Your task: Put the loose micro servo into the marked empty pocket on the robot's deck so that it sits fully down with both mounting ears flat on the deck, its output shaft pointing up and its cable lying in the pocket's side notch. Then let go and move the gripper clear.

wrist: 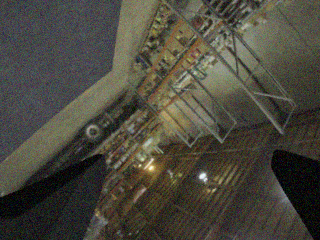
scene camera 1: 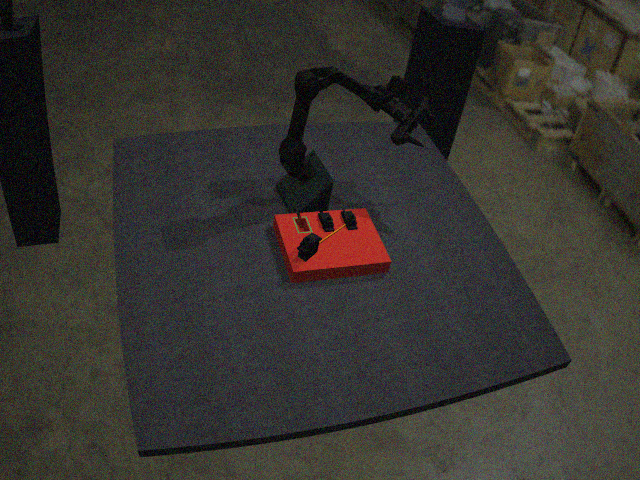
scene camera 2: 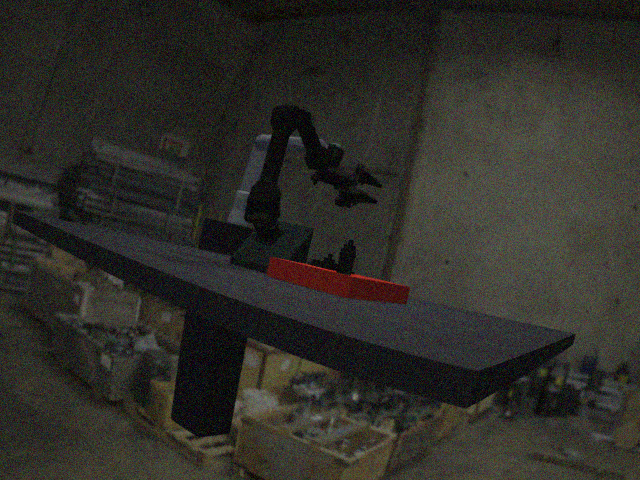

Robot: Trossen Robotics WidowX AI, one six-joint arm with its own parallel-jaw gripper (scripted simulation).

Labels:
The same spot on a red deck: [scene camera 2: 358,287] is [scene camera 1: 304,275].

